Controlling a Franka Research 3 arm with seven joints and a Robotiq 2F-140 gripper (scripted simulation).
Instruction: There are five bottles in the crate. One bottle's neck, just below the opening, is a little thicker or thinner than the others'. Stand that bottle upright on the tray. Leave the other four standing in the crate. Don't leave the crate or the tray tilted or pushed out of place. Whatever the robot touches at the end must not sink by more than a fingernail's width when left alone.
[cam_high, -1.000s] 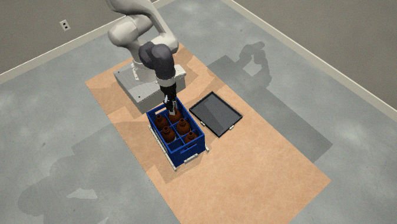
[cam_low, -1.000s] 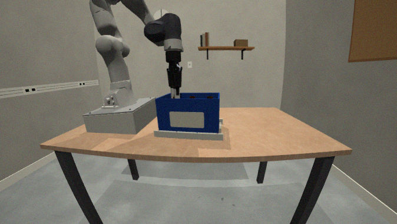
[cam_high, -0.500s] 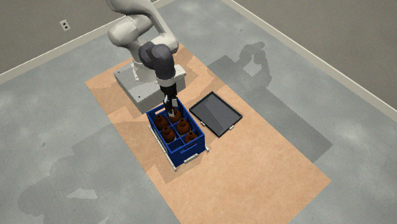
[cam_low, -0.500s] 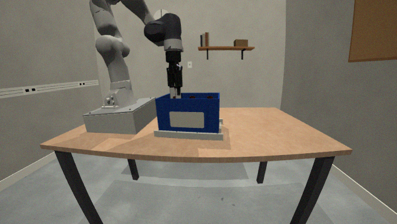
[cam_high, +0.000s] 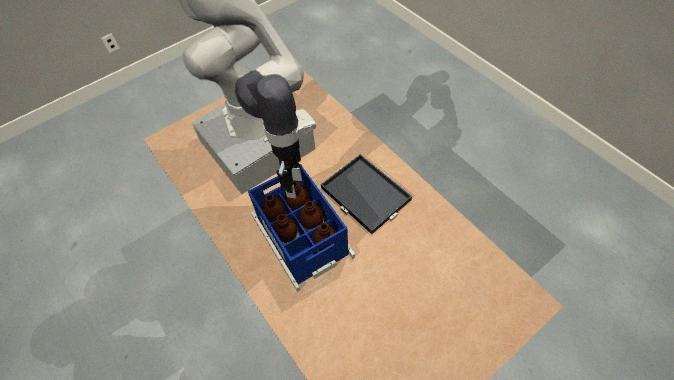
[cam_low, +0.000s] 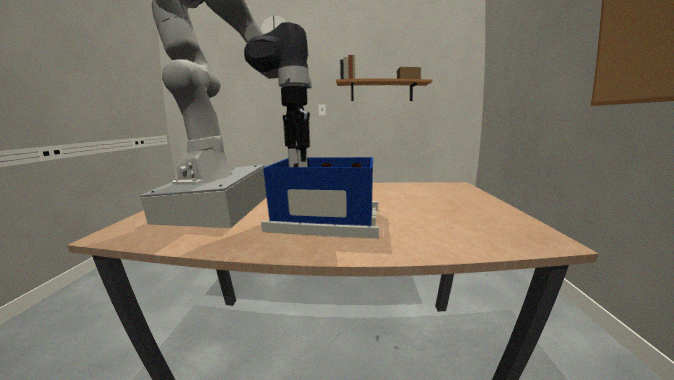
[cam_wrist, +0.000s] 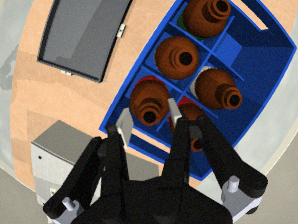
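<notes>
Now: the bottle 80 mm to the right of my hand and 90 mm below it. The rest, counted from my hand: blue crate: 90 mm ahead, 40 mm to the right, 90 mm below; then dark grey tray: 60 mm ahead, 230 mm to the left, 160 mm below.
</notes>
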